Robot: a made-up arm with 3 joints. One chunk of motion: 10 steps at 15 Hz.
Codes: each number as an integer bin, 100 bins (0 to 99) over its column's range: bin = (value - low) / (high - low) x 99, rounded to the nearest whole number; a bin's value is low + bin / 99 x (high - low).
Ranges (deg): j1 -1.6..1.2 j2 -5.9..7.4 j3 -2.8..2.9
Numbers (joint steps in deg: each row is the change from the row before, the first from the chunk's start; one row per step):
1: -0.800 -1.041 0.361
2: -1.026 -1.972 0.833
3: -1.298 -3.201 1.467
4: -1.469 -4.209 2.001
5: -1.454 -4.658 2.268
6: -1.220 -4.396 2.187
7: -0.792 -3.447 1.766
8: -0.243 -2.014 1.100
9: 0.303 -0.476 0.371
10: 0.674 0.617 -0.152
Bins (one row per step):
1: 28 36 55
2: 20 29 63
3: 11 20 74
4: 5 13 83
5: 5 9 88
6: 13 11 87
7: 29 18 79
8: 48 29 68
9: 67 40 55
10: 80 49 46

